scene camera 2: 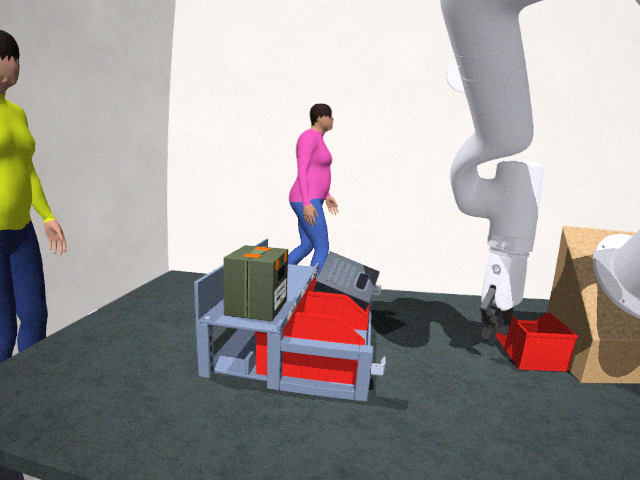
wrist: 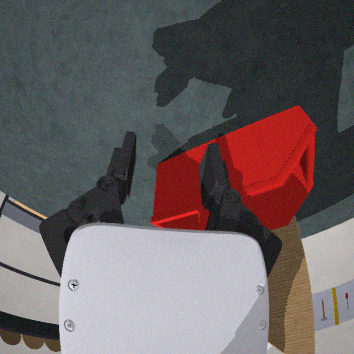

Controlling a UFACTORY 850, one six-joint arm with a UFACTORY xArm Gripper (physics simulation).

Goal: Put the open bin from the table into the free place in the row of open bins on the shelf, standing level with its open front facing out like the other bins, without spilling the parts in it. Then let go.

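Note:
The red open bin (scene camera 2: 547,351) (wrist: 260,155) stands upright on the table at the right, beside a wooden block; no parts in it can be made out. My gripper (scene camera 2: 493,328) (wrist: 169,149) is open and empty, low at the bin's left side in the scene view. In the wrist view one finger overlaps the bin and the other is over the table beside it. The blue-grey shelf (scene camera 2: 362,374) stands left of centre. Red bins (scene camera 2: 323,330) sit in its row, partly hidden by the frame. I cannot tell where the free place is.
A green carton (scene camera 2: 248,284) stands on the shelf's top board. A grey box-like thing (scene camera 2: 341,273) sits tilted at the shelf's far end. The wooden block (scene camera 2: 573,294) (wrist: 299,300) is close behind the bin. Two people stand beyond the table.

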